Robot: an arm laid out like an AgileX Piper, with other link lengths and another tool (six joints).
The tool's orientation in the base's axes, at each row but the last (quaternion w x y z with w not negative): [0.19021, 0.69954, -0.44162, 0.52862]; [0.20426, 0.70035, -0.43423, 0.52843]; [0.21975, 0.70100, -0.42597, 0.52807]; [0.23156, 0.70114, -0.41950, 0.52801]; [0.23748, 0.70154, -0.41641, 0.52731]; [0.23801, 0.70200, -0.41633, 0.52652]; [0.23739, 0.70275, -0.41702, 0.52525]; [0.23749, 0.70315, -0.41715, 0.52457]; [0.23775, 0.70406, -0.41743, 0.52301]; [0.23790, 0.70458, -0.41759, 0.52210]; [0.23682, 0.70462, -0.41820, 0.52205]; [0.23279, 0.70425, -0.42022, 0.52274]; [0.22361, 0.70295, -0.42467, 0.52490]
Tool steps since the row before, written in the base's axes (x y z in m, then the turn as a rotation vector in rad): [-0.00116, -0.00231, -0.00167, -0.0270, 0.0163, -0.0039]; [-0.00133, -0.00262, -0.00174, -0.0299, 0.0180, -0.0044]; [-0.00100, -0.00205, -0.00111, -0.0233, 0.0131, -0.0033]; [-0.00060, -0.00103, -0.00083, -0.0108, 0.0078, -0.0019]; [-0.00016, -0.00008, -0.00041, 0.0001, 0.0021, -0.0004]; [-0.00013, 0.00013, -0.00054, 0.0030, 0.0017, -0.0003]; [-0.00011, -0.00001, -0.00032, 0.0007, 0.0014, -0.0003]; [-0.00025, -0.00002, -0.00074, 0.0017, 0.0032, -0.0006]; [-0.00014, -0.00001, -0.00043, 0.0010, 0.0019, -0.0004]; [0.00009, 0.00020, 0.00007, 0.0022, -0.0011, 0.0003]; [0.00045, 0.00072, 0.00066, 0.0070, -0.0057, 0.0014]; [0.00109, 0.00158, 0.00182, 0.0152, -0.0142, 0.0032]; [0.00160, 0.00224, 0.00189, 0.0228, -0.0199, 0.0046]
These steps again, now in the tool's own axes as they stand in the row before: [-0.00061, 0.00253, 0.00165, -0.0117, 0.0141, -0.0259]; [-0.00065, 0.00281, 0.00183, -0.0130, 0.0157, -0.0287]; [-0.00036, 0.00209, 0.00138, -0.0097, 0.0127, -0.0217]; [-0.00048, 0.00115, 0.00074, -0.0054, 0.0050, -0.0112]; [-0.00037, 0.00022, 0.00011, -0.0011, -0.0012, -0.0014]; [-0.00056, 0.00009, 0.00001, -0.0006, -0.0034, 0.0004]; [-0.00031, 0.00013, 0.00006, -0.0007, -0.0013, -0.0006]; [-0.00071, 0.00030, 0.00013, -0.0015, -0.0031, -0.0013]; [-0.00041, 0.00017, 0.00008, -0.0009, -0.0018, -0.0008]; [0.00001, -0.00019, -0.00013, 0.0009, -0.0013, 0.0019]; [0.00042, -0.00083, -0.00054, 0.0040, -0.0029, 0.0077]; [0.00125, -0.00196, -0.00125, 0.0095, -0.0054, 0.0180]; [0.00108, -0.00279, -0.00149, 0.0135, -0.0088, 0.0260]
